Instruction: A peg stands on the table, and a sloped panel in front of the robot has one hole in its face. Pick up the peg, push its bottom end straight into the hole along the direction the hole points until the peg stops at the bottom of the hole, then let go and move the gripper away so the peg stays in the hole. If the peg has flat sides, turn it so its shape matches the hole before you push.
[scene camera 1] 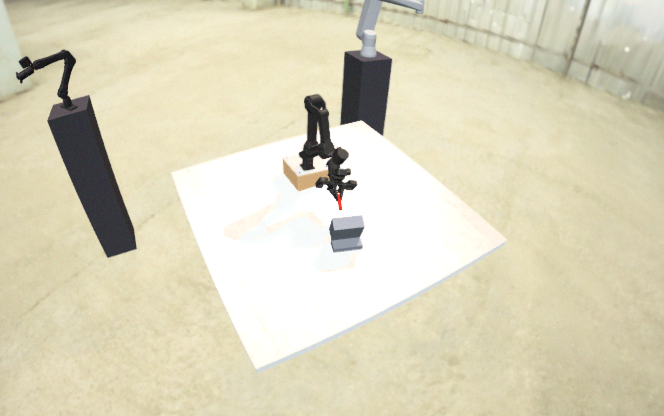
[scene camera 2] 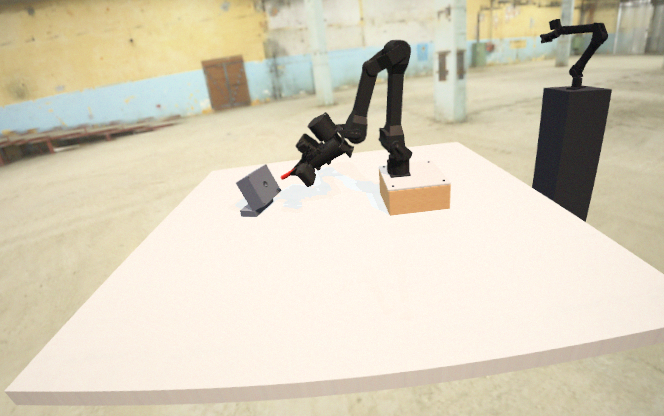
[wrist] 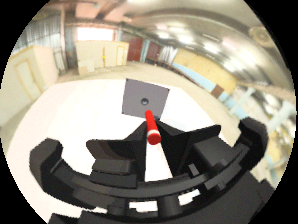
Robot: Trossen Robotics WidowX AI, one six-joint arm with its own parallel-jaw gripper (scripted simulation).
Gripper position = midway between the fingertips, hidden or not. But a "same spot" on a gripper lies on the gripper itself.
gripper: scene camera 1; scene camera 2 291, 173; wrist
same spot on gripper: (wrist: 118, 165) = (scene camera 1: 342, 184)
